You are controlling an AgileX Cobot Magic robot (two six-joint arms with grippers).
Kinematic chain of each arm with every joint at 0, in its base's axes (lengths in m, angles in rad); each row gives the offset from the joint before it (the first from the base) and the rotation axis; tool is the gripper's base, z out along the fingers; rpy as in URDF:
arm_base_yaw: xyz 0 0 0.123 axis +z
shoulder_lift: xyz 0 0 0 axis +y
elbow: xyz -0.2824 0 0.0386 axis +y
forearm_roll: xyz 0.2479 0 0.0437 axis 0.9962 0 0.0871
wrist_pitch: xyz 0 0 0 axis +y
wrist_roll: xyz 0.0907 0 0.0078 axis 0.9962 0 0.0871
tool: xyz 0 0 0 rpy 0 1.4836 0
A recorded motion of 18 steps. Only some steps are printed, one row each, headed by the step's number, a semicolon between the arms.
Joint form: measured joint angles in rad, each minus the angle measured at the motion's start. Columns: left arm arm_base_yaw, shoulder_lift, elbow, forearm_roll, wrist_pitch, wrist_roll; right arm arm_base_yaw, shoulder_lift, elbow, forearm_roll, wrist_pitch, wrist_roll.
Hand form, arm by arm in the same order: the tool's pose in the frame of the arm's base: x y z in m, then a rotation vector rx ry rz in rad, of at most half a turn. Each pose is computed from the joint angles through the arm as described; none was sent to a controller.
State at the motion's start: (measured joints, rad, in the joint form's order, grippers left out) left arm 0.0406 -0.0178 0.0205 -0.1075 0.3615 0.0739; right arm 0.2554 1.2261 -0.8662 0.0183 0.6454 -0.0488
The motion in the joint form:
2: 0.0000 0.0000 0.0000 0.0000 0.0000 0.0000; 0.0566 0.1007 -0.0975 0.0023 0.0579 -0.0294
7: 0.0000 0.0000 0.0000 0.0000 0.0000 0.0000; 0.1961 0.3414 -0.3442 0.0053 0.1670 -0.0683
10: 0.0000 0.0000 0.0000 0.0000 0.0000 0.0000; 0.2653 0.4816 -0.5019 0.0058 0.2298 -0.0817
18: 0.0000 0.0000 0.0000 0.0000 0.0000 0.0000; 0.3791 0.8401 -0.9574 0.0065 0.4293 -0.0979
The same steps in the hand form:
2: 0.0526 -0.0013 0.1748 -0.0356 1.8454 -0.0253; 0.2539 0.0832 0.2835 -0.4805 2.5082 0.1137
7: 0.0526 -0.0013 0.1748 -0.0356 1.8454 -0.0253; 0.2943 0.1444 0.2794 -0.7308 2.5577 0.1381
10: 0.0526 -0.0013 0.1748 -0.0356 1.8454 -0.0253; 0.3149 0.1826 0.2738 -0.8515 2.5698 0.1474
18: 0.0526 -0.0013 0.1748 -0.0356 1.8454 -0.0253; 0.3610 0.2681 0.2501 -1.0605 2.6053 0.1494

